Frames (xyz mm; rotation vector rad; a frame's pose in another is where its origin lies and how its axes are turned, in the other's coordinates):
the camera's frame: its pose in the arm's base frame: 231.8 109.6 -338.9 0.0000 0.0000 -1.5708
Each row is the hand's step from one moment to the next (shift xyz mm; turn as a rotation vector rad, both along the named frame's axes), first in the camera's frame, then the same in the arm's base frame.
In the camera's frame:
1: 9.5 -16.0 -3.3 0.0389 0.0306 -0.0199
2: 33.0 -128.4 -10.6 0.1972 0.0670 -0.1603
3: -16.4 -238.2 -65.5 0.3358 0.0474 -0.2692
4: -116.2 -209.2 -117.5 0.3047 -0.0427 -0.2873
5: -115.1 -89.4 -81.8 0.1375 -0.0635 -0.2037
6: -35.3 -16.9 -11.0 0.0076 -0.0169 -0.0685
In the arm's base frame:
1: -16.0 -9.5 -3.3 0.0306 -0.0389 -0.0199
2: -128.4 -33.0 -10.6 0.0670 -0.1972 -0.1603
3: -238.2 16.4 -65.5 0.0474 -0.3358 -0.2692
4: -209.2 116.2 -117.5 -0.0427 -0.3047 -0.2873
5: -89.4 115.1 -81.8 -0.0635 -0.1375 -0.2037
6: -16.9 35.3 -11.0 -0.0169 -0.0076 -0.0685

